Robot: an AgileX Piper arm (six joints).
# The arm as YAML. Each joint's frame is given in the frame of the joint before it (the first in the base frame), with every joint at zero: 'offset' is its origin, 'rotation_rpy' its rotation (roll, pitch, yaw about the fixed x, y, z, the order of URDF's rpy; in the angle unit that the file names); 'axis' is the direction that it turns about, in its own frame. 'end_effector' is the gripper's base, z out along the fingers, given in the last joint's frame.
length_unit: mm
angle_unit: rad
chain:
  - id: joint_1
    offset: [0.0, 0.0, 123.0]
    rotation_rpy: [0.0, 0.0, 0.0]
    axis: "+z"
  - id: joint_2
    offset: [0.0, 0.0, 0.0]
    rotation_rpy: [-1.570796, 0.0, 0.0]
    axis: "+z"
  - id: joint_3
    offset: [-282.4, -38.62, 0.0]
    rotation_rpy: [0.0, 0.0, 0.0]
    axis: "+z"
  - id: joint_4
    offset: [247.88, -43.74, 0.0]
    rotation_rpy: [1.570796, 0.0, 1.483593]
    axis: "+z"
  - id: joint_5
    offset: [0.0, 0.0, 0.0]
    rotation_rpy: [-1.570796, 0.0, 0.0]
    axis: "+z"
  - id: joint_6
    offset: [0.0, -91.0, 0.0]
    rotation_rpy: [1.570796, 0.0, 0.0]
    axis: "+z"
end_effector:
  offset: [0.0, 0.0, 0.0]
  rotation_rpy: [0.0, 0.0, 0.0]
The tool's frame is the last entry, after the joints.
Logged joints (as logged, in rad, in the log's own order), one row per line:
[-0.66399 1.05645 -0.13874 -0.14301 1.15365 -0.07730]
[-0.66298 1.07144 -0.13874 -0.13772 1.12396 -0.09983]
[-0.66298 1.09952 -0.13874 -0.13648 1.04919 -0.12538]
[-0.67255 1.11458 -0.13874 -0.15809 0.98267 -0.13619]
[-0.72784 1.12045 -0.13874 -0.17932 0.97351 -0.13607]
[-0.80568 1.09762 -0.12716 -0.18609 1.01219 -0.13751]
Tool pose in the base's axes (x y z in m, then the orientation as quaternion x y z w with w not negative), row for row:
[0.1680 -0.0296 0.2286 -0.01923 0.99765 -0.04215 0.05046]
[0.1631 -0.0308 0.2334 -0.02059 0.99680 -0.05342 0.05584]
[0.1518 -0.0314 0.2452 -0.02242 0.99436 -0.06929 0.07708]
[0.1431 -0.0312 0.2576 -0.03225 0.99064 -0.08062 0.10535]
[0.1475 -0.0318 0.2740 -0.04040 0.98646 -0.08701 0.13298]
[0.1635 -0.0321 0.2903 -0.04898 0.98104 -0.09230 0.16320]
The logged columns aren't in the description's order. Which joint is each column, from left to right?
Columns, left to right: joint_3, joint_5, joint_1, joint_6, joint_2, joint_4.
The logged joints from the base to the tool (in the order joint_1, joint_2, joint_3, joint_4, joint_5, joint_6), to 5 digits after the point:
[-0.13874 1.15365 -0.66399 -0.07730 1.05645 -0.14301]
[-0.13874 1.12396 -0.66298 -0.09983 1.07144 -0.13772]
[-0.13874 1.04919 -0.66298 -0.12538 1.09952 -0.13648]
[-0.13874 0.98267 -0.67255 -0.13619 1.11458 -0.15809]
[-0.13874 0.97351 -0.72784 -0.13607 1.12045 -0.17932]
[-0.12716 1.01219 -0.80568 -0.13751 1.09762 -0.18609]

